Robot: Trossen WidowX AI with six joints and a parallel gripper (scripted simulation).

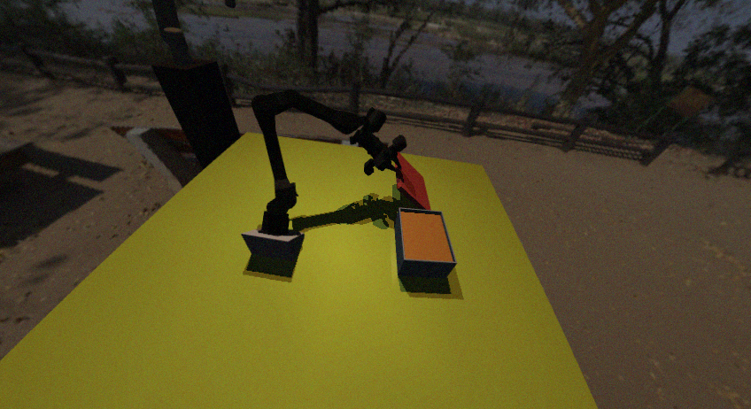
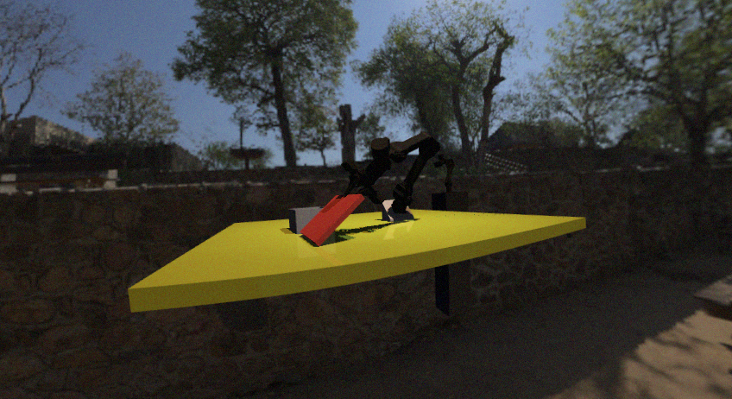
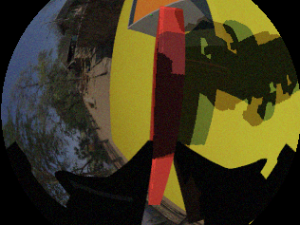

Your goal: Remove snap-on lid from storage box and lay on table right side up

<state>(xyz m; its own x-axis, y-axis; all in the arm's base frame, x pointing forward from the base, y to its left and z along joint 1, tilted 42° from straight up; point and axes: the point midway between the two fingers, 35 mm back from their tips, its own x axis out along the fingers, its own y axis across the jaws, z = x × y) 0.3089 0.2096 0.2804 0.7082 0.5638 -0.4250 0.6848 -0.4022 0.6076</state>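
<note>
Right now my gripper tip is 7 cm short of the red lid, 5 cm above it and 1 cm to the right of it. From my gripper tip the other things lie so: storage box: 25 cm to the right, 11 cm ahead, 8 cm below.
</note>
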